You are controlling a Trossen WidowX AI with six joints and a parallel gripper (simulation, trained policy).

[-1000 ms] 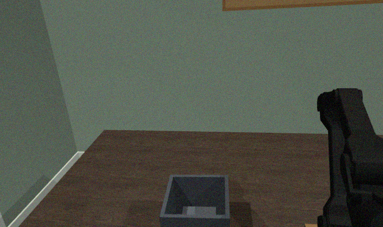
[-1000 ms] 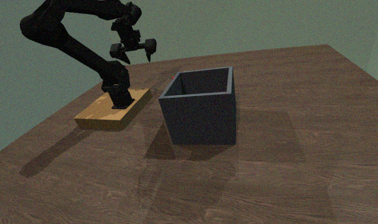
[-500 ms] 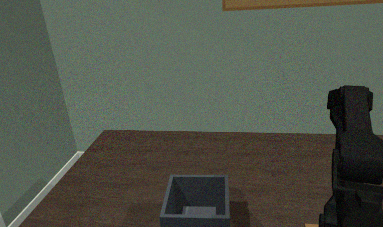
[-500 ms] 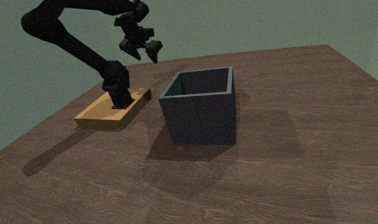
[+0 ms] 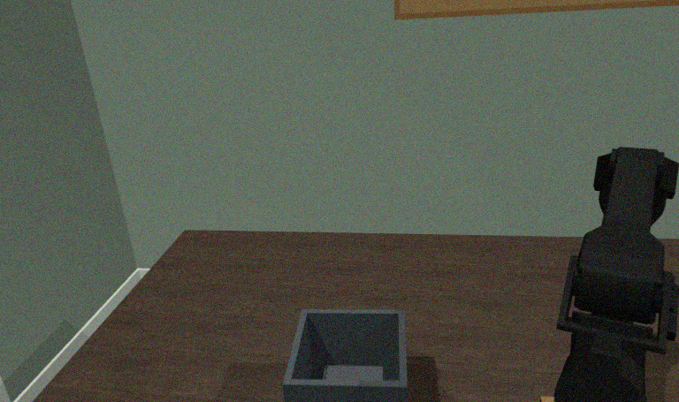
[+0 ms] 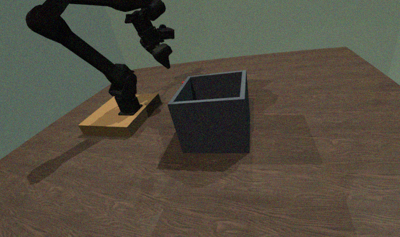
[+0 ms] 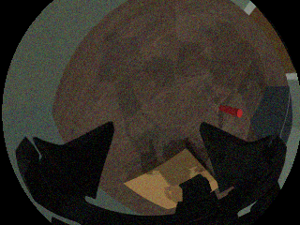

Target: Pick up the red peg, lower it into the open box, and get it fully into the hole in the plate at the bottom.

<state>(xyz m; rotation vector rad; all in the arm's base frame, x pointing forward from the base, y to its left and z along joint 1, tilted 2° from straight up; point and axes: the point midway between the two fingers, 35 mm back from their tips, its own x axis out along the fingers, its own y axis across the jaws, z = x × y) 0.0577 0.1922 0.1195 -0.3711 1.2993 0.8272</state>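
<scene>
Right now the red peg is 100 mm ahead of my gripper tip, 80 mm to the right of it and 90 mm below it. Round my gripper tip: light grey plate 260 mm ahead, 260 mm to the right, 80 mm below.
</scene>
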